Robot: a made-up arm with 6 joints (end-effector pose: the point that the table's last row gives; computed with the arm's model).
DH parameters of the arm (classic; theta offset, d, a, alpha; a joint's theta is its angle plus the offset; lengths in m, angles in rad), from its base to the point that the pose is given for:
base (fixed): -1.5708 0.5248 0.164 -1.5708
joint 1: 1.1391 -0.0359 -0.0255 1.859
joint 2: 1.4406 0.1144 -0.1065 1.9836
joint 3: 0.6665 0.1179 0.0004 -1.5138
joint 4: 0 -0.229 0.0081 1.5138
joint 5: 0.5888 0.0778 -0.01 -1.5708
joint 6: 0 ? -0.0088 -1.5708
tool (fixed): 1.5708 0.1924 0 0
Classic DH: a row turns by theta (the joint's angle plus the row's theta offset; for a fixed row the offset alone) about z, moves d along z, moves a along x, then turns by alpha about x.
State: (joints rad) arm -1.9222 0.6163 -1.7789 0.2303 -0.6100 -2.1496
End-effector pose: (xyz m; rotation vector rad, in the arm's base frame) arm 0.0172 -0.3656 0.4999 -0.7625 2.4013 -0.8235
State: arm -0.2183 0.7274 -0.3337 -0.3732 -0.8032 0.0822
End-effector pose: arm -0.0937 -0.2149 0.5775 -0.4547 -0.1554 1.4969
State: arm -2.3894 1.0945 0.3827 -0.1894 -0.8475 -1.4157
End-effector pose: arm 0.1459 0.0401 0.6191 -1.1920 1.2576 0.5060
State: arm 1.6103 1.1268 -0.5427 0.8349 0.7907 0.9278
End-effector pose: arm -0.0074 0.1292 0.7669 0.2493 -0.7228 -1.7061
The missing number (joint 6, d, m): 0.1757
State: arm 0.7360 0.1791 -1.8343 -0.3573 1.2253 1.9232
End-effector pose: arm -0.5918 0.0370 0.3967 -1.4325 -0.6638 0.3530
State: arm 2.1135 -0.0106 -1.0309 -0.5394 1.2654 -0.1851
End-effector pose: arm -0.2647 -0.3937 0.6175 2.1364 0.5828 0.4063
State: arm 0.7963 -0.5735 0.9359 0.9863 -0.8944 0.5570
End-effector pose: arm -0.1181 -0.1268 0.5696 -0.5223 0.7055 0.5109
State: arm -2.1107 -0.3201 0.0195 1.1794 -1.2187 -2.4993
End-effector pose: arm 0.0677 -0.0364 0.7256 -0.6407 0.5579 -0.8756
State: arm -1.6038 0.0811 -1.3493 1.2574 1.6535 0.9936
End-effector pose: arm -0.3579 -0.2461 0.1541 -1.6320 -1.3274 0.0967
